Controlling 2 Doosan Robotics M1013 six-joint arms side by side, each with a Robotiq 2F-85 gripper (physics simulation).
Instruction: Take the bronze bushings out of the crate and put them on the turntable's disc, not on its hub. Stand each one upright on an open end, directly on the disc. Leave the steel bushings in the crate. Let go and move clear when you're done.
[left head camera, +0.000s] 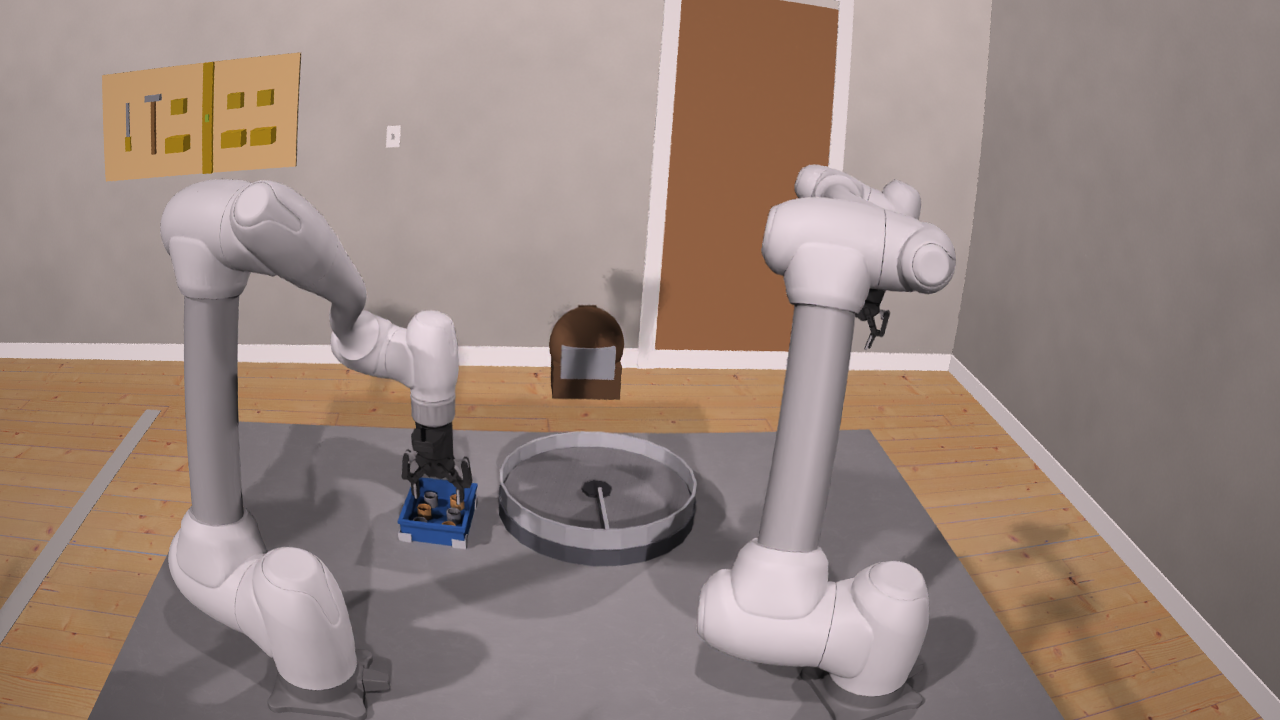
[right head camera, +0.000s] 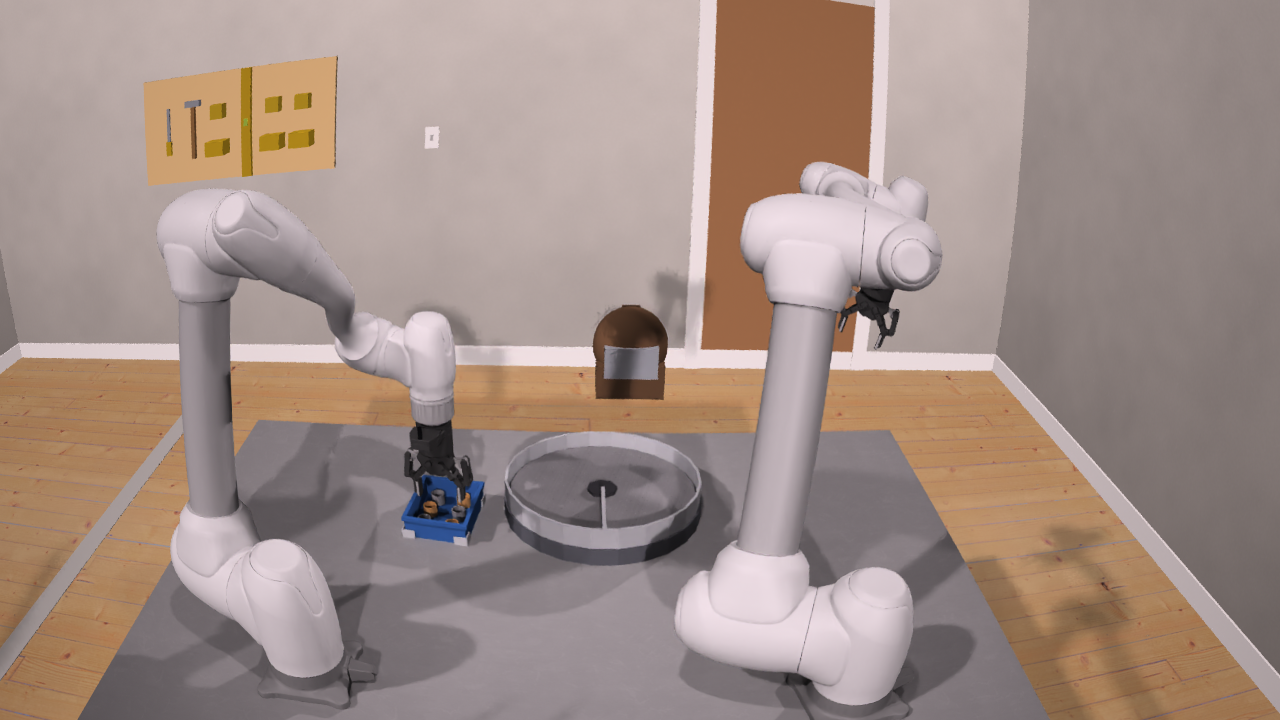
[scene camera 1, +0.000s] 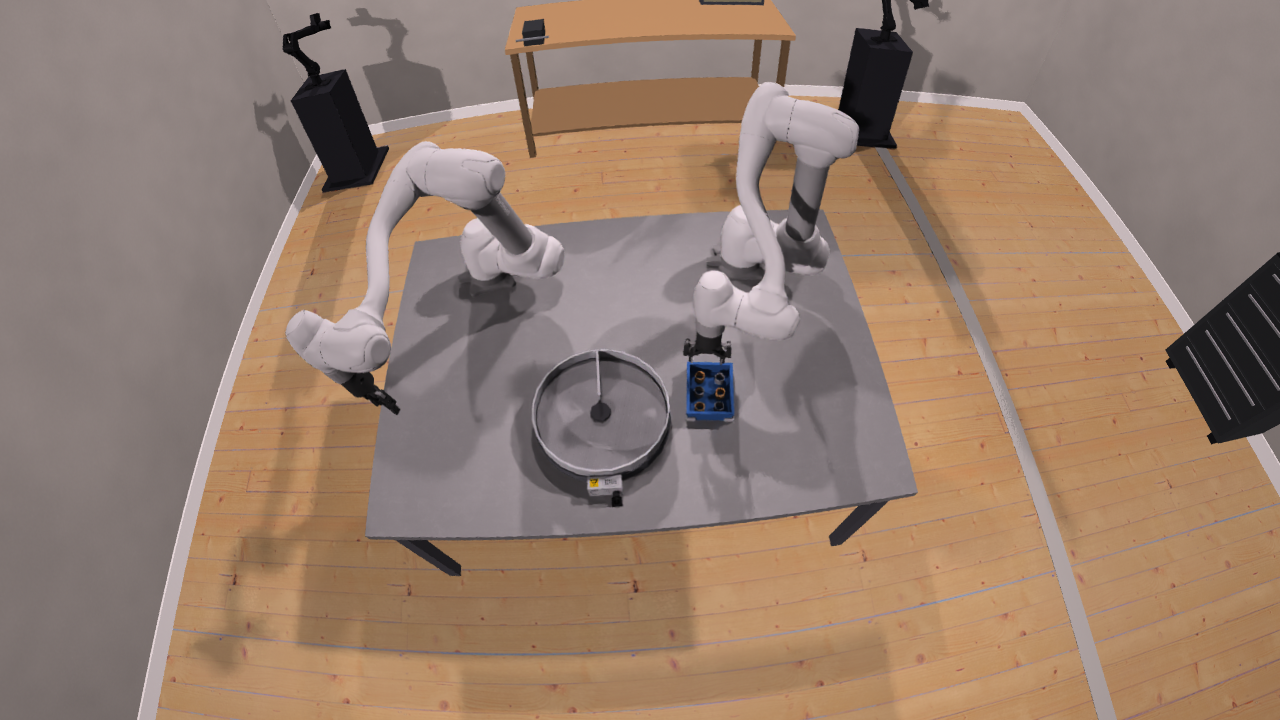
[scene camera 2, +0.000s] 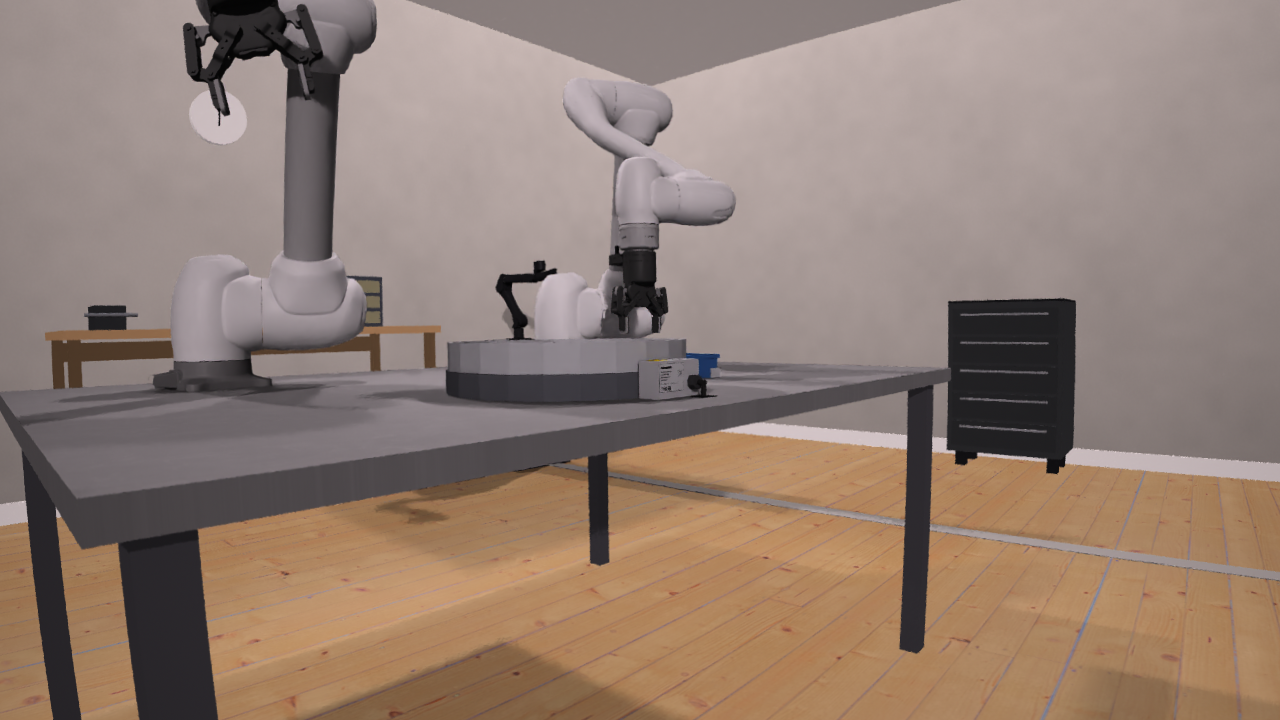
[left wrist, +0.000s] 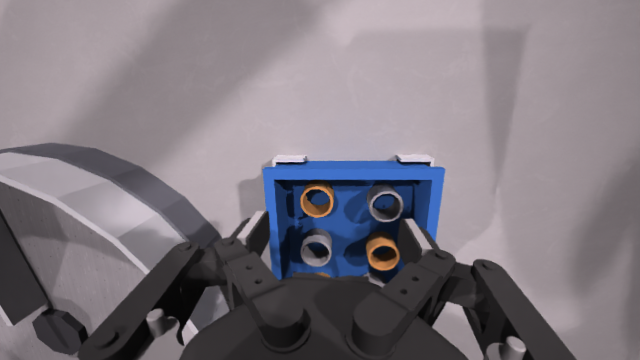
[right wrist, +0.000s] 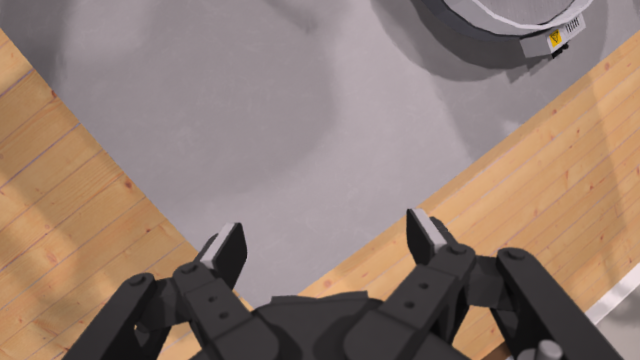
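The blue crate (left head camera: 434, 535) (scene camera 1: 709, 415) (left wrist: 350, 170) holds three bronze and three steel bushings in two alternating columns. In the left wrist view a bronze bushing (left wrist: 318, 212) is at far left, another bronze bushing (left wrist: 382, 240) lower right; steel bushings (left wrist: 386, 215) (left wrist: 316, 236) stand beside them, and the palm mostly hides the nearest two. My left gripper (left head camera: 438, 497) (right head camera: 440, 495) (scene camera 1: 708, 358) (left wrist: 333, 227) is open and empty, pointing down low over the crate. The turntable's disc (left head camera: 554, 492) (scene camera 1: 572, 438) bears no bushing around its dark hub (left head camera: 596, 488) (scene camera 1: 600, 412). My right gripper (right head camera: 861, 336) (scene camera 2: 266, 102) (right wrist: 324, 231) is open, empty, high beyond the table's side.
A raised grey wall (left head camera: 597, 539) (scene camera 2: 563, 356) rings the disc, beside the crate. A thin bar (left head camera: 603, 510) (scene camera 1: 598, 376) runs from hub to wall. A small control box (scene camera 1: 604, 484) (scene camera 2: 666, 378) (right wrist: 537, 48) sits against the turntable's outer side.
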